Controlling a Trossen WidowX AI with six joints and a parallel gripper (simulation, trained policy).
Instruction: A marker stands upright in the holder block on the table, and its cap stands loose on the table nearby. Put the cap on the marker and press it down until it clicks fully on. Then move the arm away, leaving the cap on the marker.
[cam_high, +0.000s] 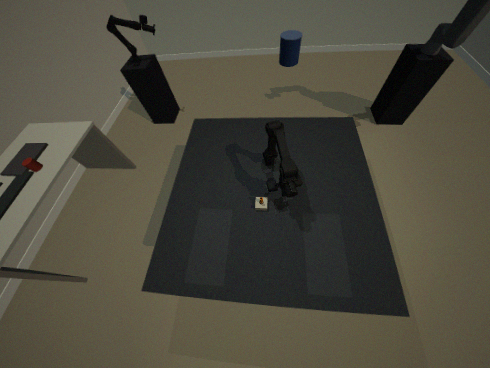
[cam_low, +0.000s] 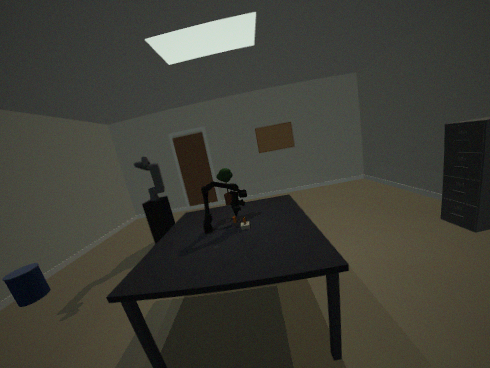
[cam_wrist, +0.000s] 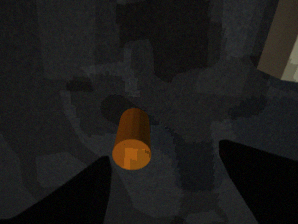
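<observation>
The orange cap lies 20 mm behind my gripper tip, 20 mm to the left of it and 50 mm below it. From my gripper tip the other things lie so: orange marker: 80 mm ahead, 120 mm to the right; white holder block: 80 mm ahead, 120 mm to the right, 60 mm below.
</observation>
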